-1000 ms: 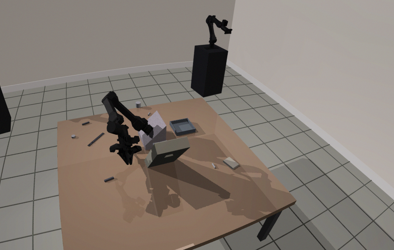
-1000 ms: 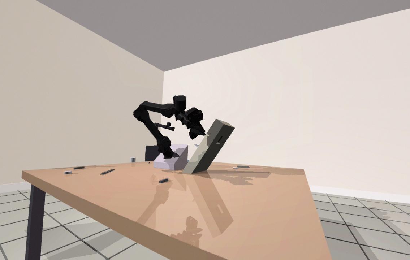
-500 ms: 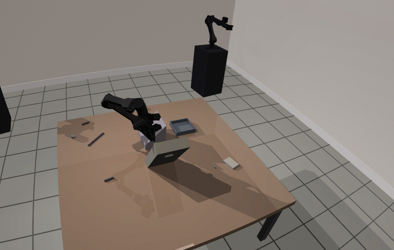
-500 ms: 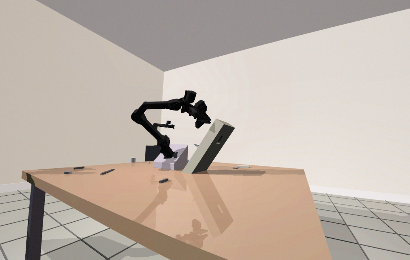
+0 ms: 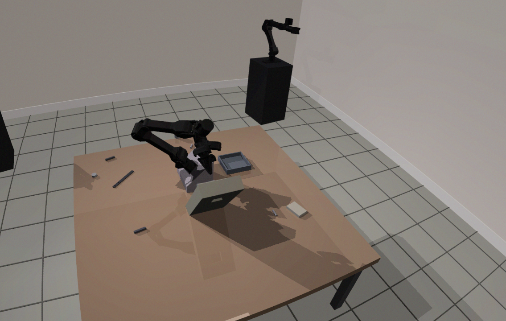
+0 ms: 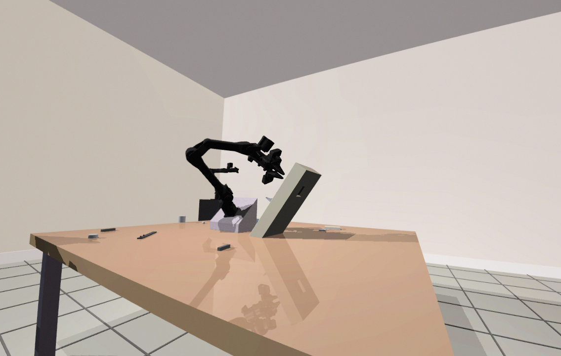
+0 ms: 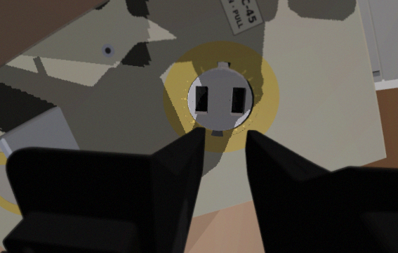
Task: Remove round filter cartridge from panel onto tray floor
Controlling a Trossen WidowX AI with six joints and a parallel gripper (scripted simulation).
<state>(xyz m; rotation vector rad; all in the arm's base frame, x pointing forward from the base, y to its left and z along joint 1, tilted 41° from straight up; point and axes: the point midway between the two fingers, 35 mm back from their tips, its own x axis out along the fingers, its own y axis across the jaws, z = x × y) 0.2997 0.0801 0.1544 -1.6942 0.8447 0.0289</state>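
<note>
Now: the round filter cartridge 60 mm ahead of my gripper tip, 40 mm below it and 10 mm to the right of it. The rest, counted from my gripper tip: dark tray 330 mm to the left, 320 mm behind, 260 mm below; pale block 410 mm to the left, 260 mm below, 160 mm ahead; beige service panel 120 mm below, 10 mm ahead.
</note>
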